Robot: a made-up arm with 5 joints.
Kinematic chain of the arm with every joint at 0, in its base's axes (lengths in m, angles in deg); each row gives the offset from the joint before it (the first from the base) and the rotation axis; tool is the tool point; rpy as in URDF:
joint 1: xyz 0 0 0.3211 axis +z
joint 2: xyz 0 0 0 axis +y
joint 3: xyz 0.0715 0 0.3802 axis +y
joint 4: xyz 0.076 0 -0.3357 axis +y
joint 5: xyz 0.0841 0 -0.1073 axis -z
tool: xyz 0 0 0 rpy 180 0 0
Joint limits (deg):
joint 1: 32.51..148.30
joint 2: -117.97..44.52
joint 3: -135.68..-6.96
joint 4: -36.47..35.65
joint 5: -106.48..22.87
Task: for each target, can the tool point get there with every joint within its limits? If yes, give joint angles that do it. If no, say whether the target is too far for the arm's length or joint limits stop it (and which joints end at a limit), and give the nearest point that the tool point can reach.
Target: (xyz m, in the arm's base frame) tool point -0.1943 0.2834 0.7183
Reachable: yes | joints 124.44 -31.18 -50.31 25.63 -62.79
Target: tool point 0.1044 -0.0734 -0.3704
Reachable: no: joint limits stop it (at a limit: joint 1, joint 2) | nearest point 0.1532 0.0977 0.0811 | short by 0.485 m
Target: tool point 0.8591 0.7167 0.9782
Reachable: no: too far | nearest point 0.5663 0.4724 0.7543 | short by 0.442 m
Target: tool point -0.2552 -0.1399 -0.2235
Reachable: no: joint limits stop it (at a limit: joint 1, joint 2) | nearest point -0.1796 0.1109 0.0735 | short by 0.396 m
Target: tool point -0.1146 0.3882 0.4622
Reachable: yes | joints 106.45 -11.67 -32.27 16.59 -58.73
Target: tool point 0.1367 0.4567 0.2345
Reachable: yes | joints 73.34 24.76 -38.54 5.46 -86.03
